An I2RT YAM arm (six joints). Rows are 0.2 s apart.
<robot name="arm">
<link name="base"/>
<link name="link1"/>
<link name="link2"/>
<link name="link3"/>
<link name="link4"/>
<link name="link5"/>
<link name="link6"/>
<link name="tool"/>
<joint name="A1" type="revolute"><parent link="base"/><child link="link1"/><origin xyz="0 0 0.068" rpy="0 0 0"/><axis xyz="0 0 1"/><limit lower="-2.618" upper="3.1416"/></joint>
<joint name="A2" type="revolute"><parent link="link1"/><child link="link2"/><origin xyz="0.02 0.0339 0.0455" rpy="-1.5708 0 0"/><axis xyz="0 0 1"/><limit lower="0" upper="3.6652"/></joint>
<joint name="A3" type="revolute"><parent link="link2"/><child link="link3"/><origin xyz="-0.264 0 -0.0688" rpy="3.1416 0 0"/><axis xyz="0 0 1"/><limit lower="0" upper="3.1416"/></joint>
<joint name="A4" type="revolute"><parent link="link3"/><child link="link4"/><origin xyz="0.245 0.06 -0.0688" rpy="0 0 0"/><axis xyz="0 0 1"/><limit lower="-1.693" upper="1.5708"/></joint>
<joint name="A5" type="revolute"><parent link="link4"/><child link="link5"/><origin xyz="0.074 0.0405 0.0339" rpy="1.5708 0 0"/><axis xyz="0 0 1"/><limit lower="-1.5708" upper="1.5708"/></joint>
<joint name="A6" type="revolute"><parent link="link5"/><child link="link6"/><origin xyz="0.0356 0 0.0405" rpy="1.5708 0 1.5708"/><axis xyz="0 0 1"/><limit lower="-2.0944" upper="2.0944"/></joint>
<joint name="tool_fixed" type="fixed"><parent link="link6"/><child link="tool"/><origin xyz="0 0 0" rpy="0 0 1.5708"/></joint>
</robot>
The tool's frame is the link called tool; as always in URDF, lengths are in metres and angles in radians.
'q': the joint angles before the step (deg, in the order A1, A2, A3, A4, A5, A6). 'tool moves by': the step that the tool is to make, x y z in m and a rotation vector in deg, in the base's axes. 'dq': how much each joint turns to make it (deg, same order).
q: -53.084, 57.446, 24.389, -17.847, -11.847, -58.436
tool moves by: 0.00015, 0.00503, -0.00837, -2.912, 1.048, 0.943
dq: 1.445, -0.790, -2.707, 3.341, 2.325, -1.307
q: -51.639, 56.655, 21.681, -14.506, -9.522, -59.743
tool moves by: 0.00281, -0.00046, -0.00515, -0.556, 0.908, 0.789
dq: 0.750, 1.556, -0.565, 1.873, 0.779, -0.724
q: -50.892, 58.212, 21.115, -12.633, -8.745, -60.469
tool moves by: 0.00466, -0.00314, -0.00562, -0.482, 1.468, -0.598
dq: 0.881, 2.883, -0.005, 2.353, 2.053, 0.210
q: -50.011, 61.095, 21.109, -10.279, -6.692, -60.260
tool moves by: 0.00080, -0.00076, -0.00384, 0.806, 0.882, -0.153
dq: 0.089, 1.372, -0.003, 0.201, 0.274, 0.089
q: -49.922, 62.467, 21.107, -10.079, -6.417, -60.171
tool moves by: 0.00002, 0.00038, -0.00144, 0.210, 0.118, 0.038
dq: 0.077, 0.232, -0.194, 0.196, -0.011, 0.059
